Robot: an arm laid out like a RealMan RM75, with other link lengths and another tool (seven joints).
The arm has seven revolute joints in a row. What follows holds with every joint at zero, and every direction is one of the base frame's.
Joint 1 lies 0.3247 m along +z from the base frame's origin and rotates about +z.
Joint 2 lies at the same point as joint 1 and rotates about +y.
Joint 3 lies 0.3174 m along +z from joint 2 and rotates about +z.
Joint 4 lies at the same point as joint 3 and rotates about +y.
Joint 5 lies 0.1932 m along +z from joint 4 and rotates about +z.
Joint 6 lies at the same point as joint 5 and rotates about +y.
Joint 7 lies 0.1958 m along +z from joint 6 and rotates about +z.
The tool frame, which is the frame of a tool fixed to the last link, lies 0.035 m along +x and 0.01 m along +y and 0.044 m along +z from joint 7; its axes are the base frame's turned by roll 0, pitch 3.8 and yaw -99.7 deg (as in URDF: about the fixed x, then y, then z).
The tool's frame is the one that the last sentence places.
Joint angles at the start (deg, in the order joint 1, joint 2, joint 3, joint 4, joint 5, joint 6, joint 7):
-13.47, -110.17, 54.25, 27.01, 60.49, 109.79, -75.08
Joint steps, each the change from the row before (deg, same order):
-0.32, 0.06, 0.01, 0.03, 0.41, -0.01, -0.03
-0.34, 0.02, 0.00, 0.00, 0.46, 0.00, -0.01
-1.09, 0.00, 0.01, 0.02, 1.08, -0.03, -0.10
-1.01, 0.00, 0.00, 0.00, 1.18, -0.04, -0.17
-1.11, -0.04, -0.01, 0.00, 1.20, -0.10, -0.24
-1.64, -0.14, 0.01, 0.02, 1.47, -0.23, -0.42
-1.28, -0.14, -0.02, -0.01, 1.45, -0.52, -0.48
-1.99, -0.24, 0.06, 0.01, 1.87, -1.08, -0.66
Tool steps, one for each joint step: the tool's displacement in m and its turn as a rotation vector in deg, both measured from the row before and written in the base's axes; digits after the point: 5 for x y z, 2 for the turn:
0.00145, 0.00108, -0.00123, -0.34, 0.30, -0.35
0.00158, 0.00105, -0.00162, -0.38, 0.28, -0.36
0.00535, 0.00367, -0.00407, -0.94, 0.61, -1.11
0.00478, 0.00321, -0.00441, -1.07, 0.65, -0.98
0.00527, 0.00366, -0.00468, -1.11, 0.63, -1.00
0.00812, 0.00564, -0.00634, -1.46, 0.72, -1.38
0.00553, 0.00519, -0.00645, -1.38, 0.81, -0.70
0.00870, 0.00885, -0.00935, -1.74, 1.24, -0.90

